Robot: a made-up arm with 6 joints.
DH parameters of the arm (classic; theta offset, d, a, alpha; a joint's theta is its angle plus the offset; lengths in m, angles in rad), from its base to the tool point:
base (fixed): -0.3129 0 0.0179 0
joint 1: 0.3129 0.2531 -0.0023 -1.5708
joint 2: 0.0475 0 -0.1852 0
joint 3: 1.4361 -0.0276 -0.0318 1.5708
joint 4: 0 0.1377 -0.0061 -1.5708
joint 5: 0 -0.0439 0.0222 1.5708
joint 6: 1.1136 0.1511 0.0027 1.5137
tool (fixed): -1.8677 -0.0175 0 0
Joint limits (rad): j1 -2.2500..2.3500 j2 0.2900..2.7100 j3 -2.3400..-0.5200 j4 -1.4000..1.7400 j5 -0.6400..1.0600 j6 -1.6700..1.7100
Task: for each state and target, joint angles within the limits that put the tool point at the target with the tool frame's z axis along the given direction. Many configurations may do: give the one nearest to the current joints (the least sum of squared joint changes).
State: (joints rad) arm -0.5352 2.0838 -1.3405 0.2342 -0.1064 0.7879
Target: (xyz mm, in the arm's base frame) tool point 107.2 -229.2 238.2 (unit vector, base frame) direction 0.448 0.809 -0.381
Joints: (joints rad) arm -0.9075 1.6661 -0.8197 0.5113 0.0654 0.9647
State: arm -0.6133 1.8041 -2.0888 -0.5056 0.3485 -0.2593
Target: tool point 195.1 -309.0 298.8 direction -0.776 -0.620 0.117
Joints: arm -0.7891 2.0834 -1.6160 -0.5583 0.4152 -0.6093
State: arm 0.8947 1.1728 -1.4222 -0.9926 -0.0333 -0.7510
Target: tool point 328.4 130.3 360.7 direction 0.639 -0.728 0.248
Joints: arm 0.5876 1.8288 -1.3635 -0.8208 0.0574 -0.5766
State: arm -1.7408 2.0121 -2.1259 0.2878 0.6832 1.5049
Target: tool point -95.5 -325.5 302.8 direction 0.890 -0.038 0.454
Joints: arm -1.9737 2.2373 -2.1640 0.8272 0.9251 1.5846
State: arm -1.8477 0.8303 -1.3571 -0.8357 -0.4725 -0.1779
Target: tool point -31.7 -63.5 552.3 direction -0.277 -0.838 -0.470
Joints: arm -1.4419 0.5161 -0.7455 -0.0815 -0.6400 0.1260
